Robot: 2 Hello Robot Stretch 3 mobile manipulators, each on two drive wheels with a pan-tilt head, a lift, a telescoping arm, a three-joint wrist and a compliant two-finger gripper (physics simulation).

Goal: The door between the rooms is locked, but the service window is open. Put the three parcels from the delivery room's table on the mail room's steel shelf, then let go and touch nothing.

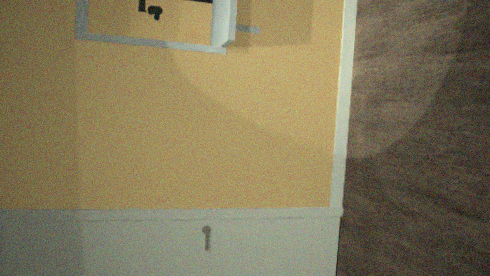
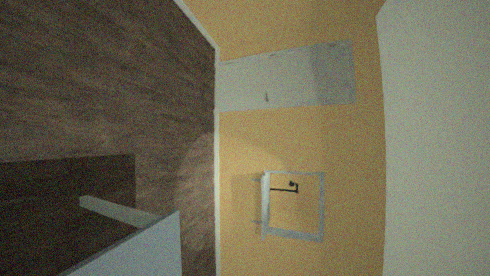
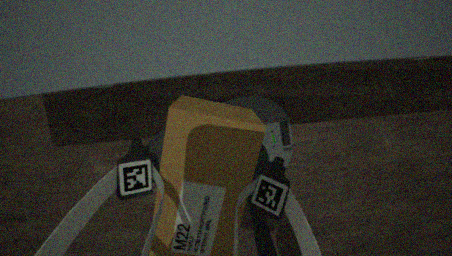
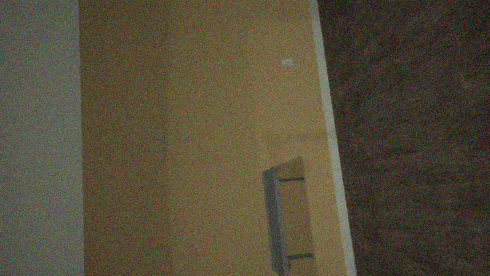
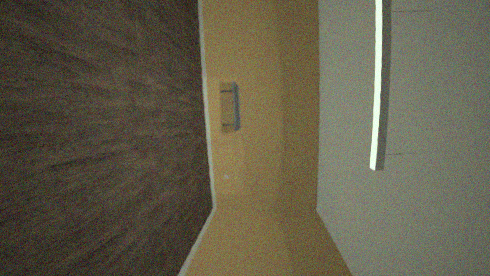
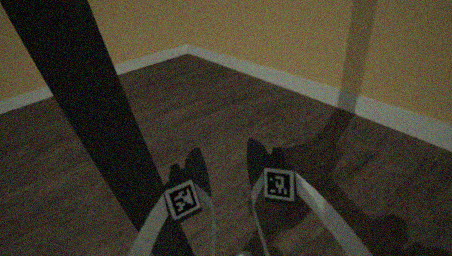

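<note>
The r1 gripper (image 3: 210, 156) is shut on an orange-brown parcel (image 3: 225, 155) with a white label reading M22. It holds the parcel above the floor, beside the grey table (image 3: 225, 35) (image 2: 145, 250). The other two parcels do not show. The service window (image 1: 150, 44) (image 2: 265, 205) is a grey frame with a sill in the yellow wall, with a dark shape visible through it. The steel shelf (image 4: 276, 220) (image 5: 237, 107) hangs on the mail room wall on two brackets; no parcel can be made out on it. The r2 gripper (image 6: 228, 162) is open and holds nothing, above the floor.
The closed door (image 1: 275, 245) (image 2: 285, 77) stands in the same wall as the window. A table leg (image 2: 117, 210) reaches the floor. Part of r1's base (image 3: 280, 130) shows behind the parcel. A dark upright post (image 6: 95, 100) is left of r2's fingers, near a room corner.
</note>
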